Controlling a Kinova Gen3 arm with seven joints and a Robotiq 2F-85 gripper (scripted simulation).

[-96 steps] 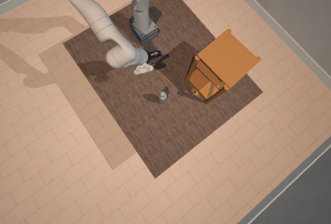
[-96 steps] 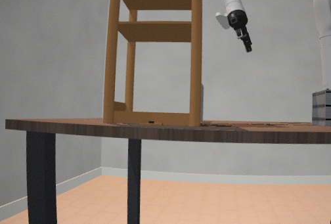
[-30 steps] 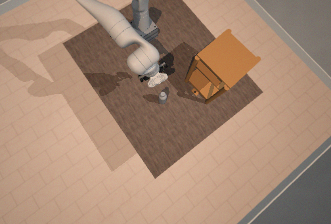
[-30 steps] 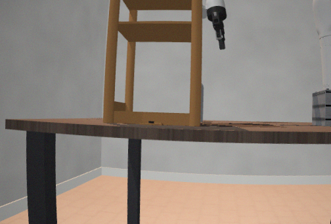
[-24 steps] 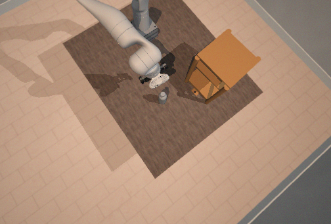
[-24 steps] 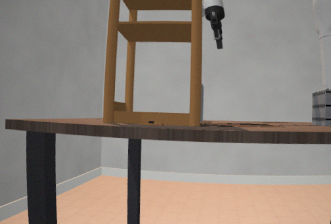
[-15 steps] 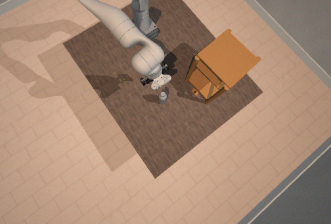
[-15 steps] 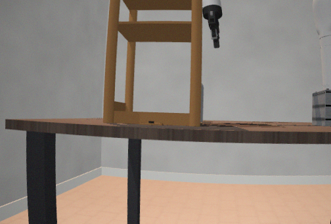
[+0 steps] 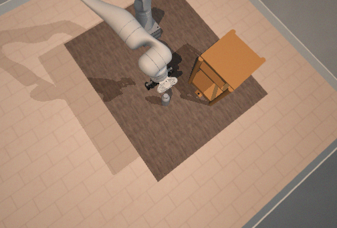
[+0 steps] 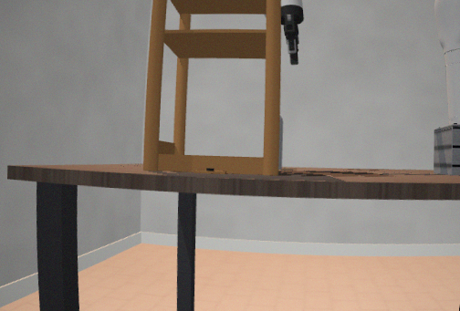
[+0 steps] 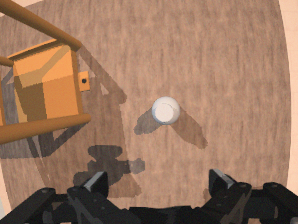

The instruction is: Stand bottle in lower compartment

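Right now my hand is 18 cm above the grey bottle, 5 cm short of it and 1 cm to the left of it. Round my hand: orange shelving unit (31 cm to the left, 18 cm ahead, 12 cm below).
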